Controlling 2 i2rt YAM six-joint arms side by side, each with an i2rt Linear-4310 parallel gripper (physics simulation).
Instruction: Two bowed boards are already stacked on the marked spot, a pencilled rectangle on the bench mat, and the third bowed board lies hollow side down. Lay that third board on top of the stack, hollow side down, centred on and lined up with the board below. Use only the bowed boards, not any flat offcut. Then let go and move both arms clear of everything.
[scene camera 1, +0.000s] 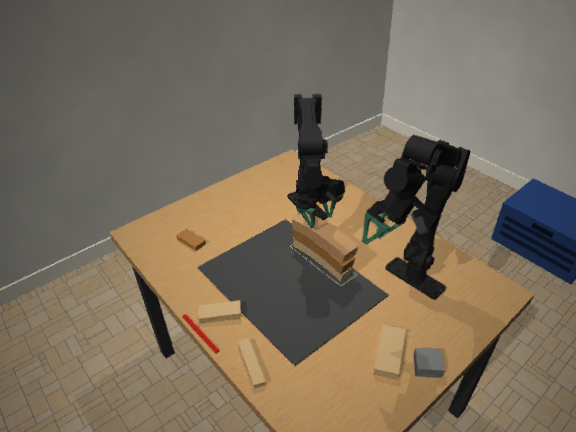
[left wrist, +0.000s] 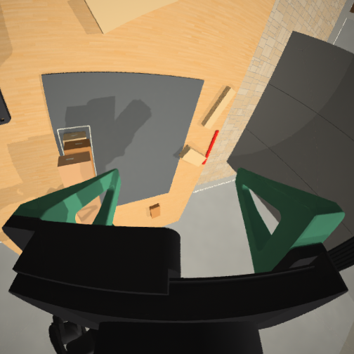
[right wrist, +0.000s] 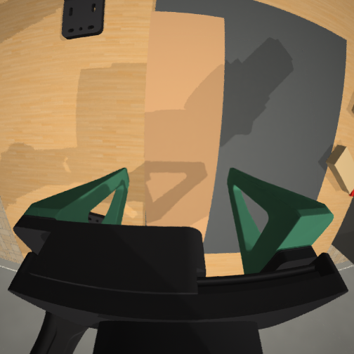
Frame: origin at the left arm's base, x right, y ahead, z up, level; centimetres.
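Where they show: left gripper, fingertip midpoint: (scene camera 1: 371, 239); right gripper, fingertip midpoint: (scene camera 1: 321, 222); left arm's base, origin of the base link: (scene camera 1: 414, 278).
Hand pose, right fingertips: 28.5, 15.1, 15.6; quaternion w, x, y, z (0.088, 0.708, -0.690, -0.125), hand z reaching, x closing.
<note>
Each offset is from my right fingertips to the top centre of the thing, as dx, dy, dz. Level surfaces: height alone.
Three bowed boards are stacked hollow side down. The pinkish-tan top board {-2.0, +0.4, -1.5} (scene camera 1: 335, 240) (left wrist: 74, 172) (right wrist: 185, 60) rests on the brown middle board {-2.3, +1.0, -5.6} (scene camera 1: 320, 247) (left wrist: 77, 144), above the pale bottom board {-1.8, +0.6, -9.9} (scene camera 1: 322, 260) (left wrist: 75, 135). The stack stands within the pencilled rectangle (left wrist: 74, 127). In the left wrist view the top board's end shows a little left of the ends below; exact centring cannot be told. My right gripper (scene camera 1: 320, 220) (right wrist: 177, 174) is open and empty above the stack's far end, its fingers either side of the top board in the right wrist view. My left gripper (scene camera 1: 379, 235) (left wrist: 177, 174) is open and empty, beside the stack.
The dark mat {dz -15.0} (scene camera 1: 250, 280) lies under the stack. Pale flat offcuts {+3.7, +39.4, -12.6} (scene camera 1: 220, 311) {-16.2, +43.8, -13.7} (scene camera 1: 251, 362) {-40.4, +14.3, -12.8} (scene camera 1: 390, 350), a red pencil {+2.3, +47.9, -15.0} (scene camera 1: 200, 332), a grey block {-50.4, +10.1, -12.0} (scene camera 1: 429, 362) and a small brown block {+37.9, +26.7, -13.7} (scene camera 1: 191, 239) lie around the mat. A blue cabinet (scene camera 1: 540, 220) stands on the floor.
</note>
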